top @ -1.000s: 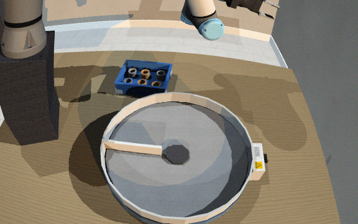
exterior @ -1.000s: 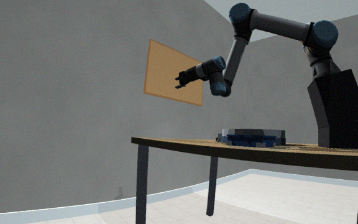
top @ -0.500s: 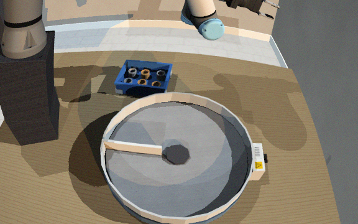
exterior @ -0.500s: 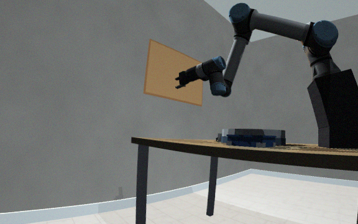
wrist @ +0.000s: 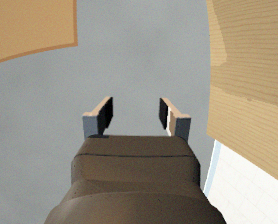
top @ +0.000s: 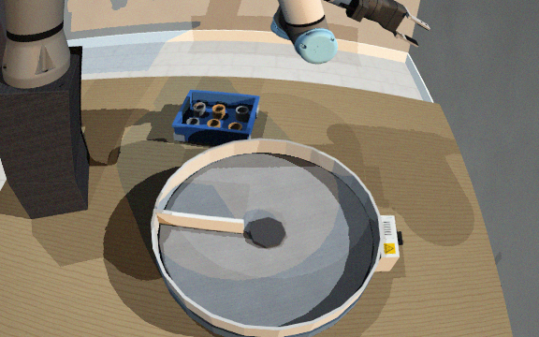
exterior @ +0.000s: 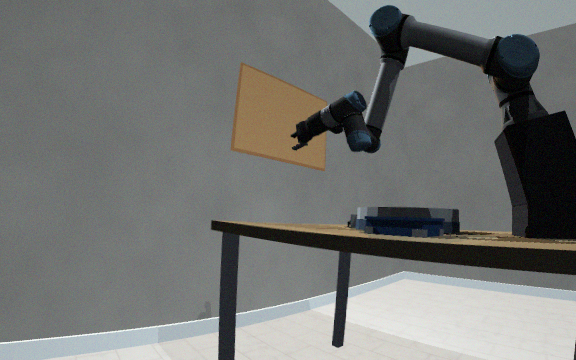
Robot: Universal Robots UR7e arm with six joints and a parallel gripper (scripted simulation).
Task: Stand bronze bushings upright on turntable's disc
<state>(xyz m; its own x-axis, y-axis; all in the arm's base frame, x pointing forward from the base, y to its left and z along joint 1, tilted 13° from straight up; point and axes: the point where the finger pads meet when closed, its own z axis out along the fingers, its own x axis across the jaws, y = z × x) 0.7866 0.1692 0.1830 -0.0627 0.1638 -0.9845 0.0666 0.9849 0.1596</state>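
Right now my hand is 45 cm past the blue crate, 31 cm above it and 2 cm to the right of it. Also, from my hand: grey turntable disc (34 cm behind, 33 cm to the right, 28 cm below).
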